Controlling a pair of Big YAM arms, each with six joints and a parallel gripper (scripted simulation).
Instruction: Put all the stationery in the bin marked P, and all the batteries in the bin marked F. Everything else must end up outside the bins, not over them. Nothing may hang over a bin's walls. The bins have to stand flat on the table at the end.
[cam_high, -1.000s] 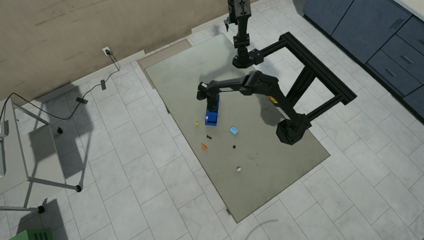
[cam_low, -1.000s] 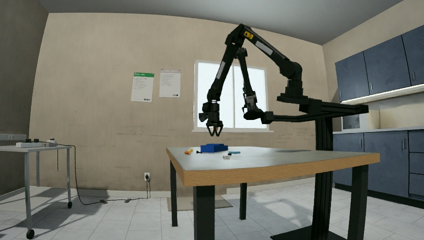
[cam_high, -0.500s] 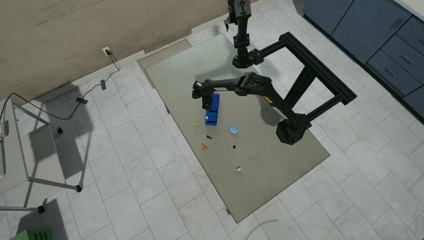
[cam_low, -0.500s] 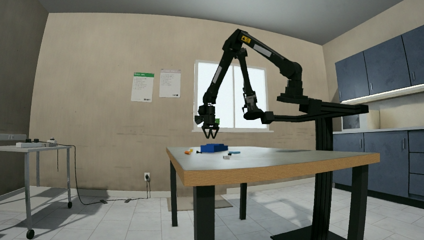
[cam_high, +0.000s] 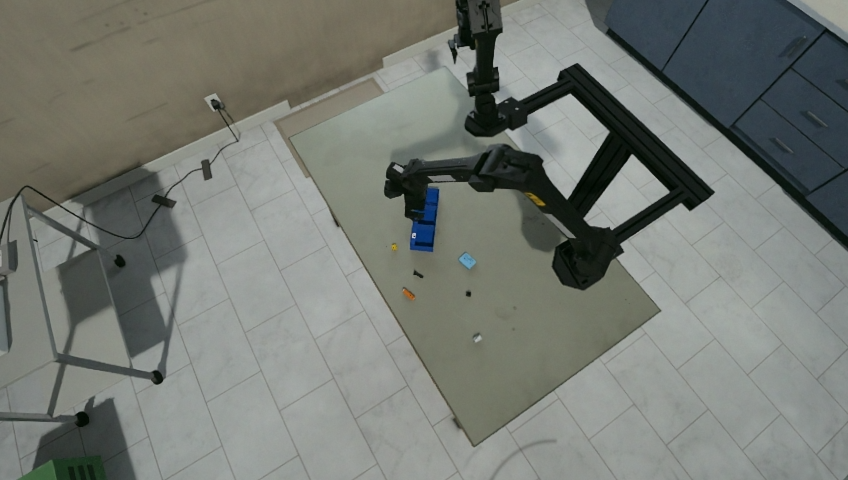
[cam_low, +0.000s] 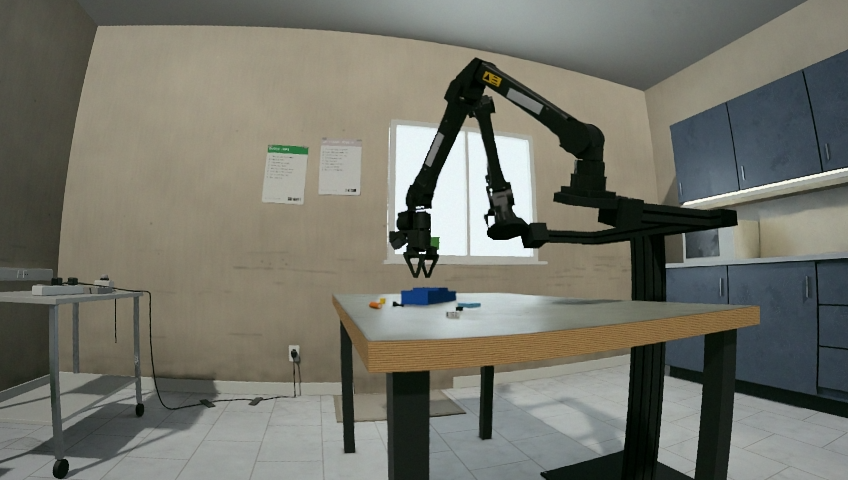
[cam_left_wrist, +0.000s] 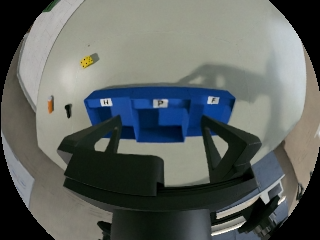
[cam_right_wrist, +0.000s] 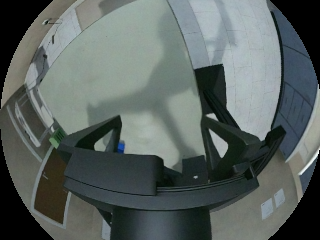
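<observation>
Now: left hand 15 cm short of the orange battery, 26 cm to the right of it and 8 cm above it. The rest, counted from my left hand: black pen-like piece (9 cm ahead, 20 cm to the left, 8 cm below); yellow piece (12 cm ahead, 7 cm to the left, 8 cm below); blue three-compartment bin row (3 cm behind, 2 cm to the left, 6 cm below).
</observation>
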